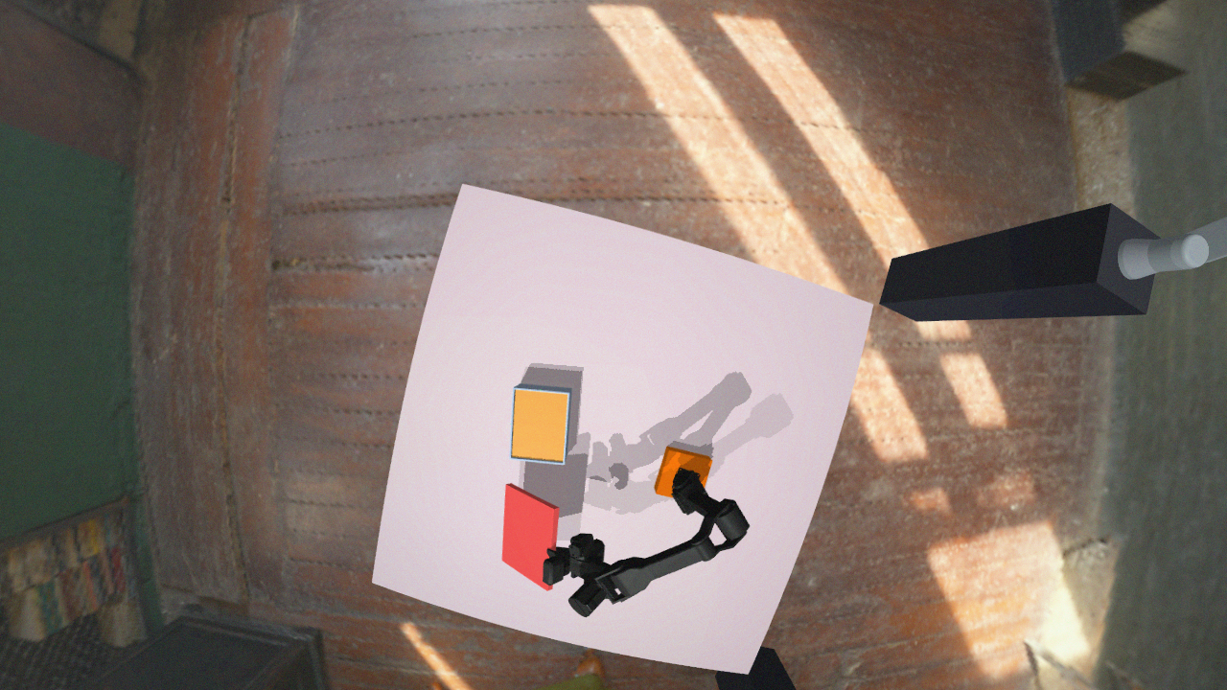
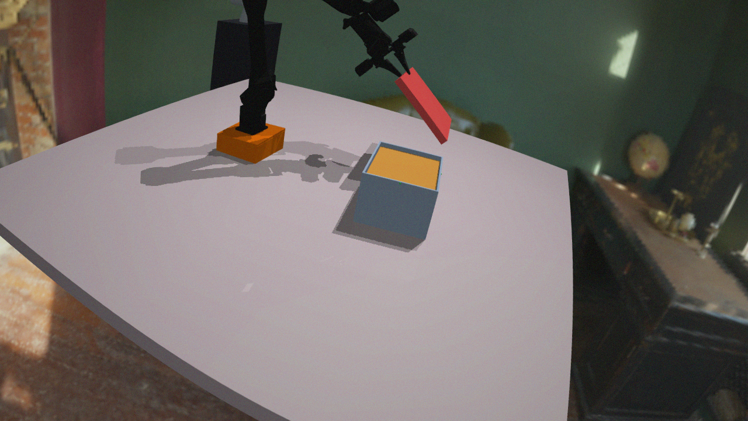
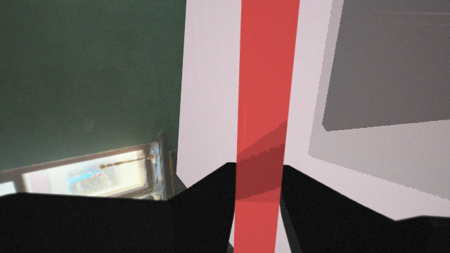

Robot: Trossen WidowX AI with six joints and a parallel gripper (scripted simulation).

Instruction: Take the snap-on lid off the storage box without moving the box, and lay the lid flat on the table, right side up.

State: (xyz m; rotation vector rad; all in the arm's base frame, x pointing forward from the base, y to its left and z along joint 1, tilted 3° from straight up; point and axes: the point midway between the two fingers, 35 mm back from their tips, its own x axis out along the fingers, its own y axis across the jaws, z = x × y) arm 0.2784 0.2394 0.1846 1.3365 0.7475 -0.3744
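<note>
Right now the red lid is 60 mm ahead of my gripper tip, 50 mm below it and 10 mm to the left of it. From my gripper tip the other things lie so: blue-grey storage box 260 mm to the right, 180 mm below, 130 mm ahead.
</note>
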